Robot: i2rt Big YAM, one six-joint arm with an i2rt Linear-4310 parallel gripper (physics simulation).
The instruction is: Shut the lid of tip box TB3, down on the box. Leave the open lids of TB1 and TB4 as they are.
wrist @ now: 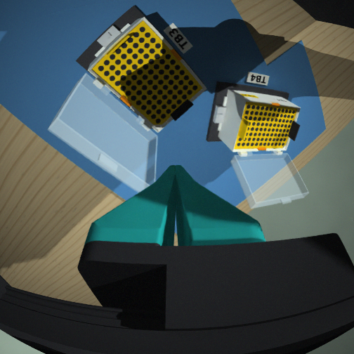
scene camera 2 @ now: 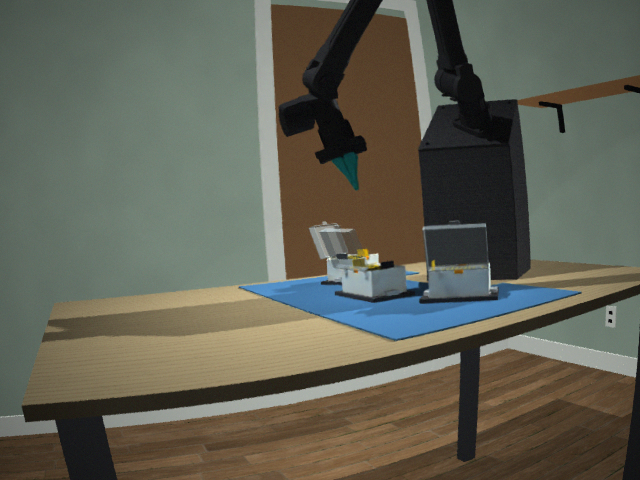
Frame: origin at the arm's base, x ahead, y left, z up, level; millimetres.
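Seen in the pictures: gripper, fingertip midpoint: point(scene camera 2: 357, 189); arm's base, link origin: point(scene camera 2: 478, 125).
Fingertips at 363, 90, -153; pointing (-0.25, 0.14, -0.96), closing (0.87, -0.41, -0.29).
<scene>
Pixels of each thing's top centre, then the offset from my fingertips to it, as dx, dy, dz. Level surfaces: height alone.
- TB3, top centre: point(scene camera 2: 377, 263) -37, -11, -156
- TB4, top centre: point(scene camera 2: 356, 254) -68, -264, -156
- TB1, top centre: point(scene camera 2: 460, 263) -163, +140, -156
- blue mat, surface height: dz -222
- wooden table, surface height: dz -225
TB3 point(scene camera 2: 374, 281) point(wrist: 150, 75) is a white box on a black base, with a yellow rack of holes. Its clear lid point(scene camera 2: 343, 241) point(wrist: 102, 132) stands open, tilted outward from the hinge side. TB4 point(scene camera 2: 333, 271) point(wrist: 267, 125) stands beyond it, its lid point(scene camera 2: 316, 241) point(wrist: 272, 177) open; the two lids overlap in the scene view. TB1 point(scene camera 2: 459, 282) stands at the right in the scene view, its lid point(scene camera 2: 455, 242) upright and open; it does not show in the wrist view. My gripper point(scene camera 2: 356, 188) point(wrist: 175, 174) is shut and empty, well above the boxes, its tips near TB3's lid in the wrist view.
The boxes stand on a blue mat point(scene camera 2: 392, 326) point(wrist: 45, 35) on a wooden table point(scene camera 2: 170, 356) point(wrist: 30, 165). The arm's black pedestal point(scene camera 2: 470, 206) stands behind TB1. A wall shelf point(scene camera 2: 584, 91) is at the right. Paper labels point(wrist: 178, 39) point(wrist: 257, 78) lie beside TB3 and TB4.
</scene>
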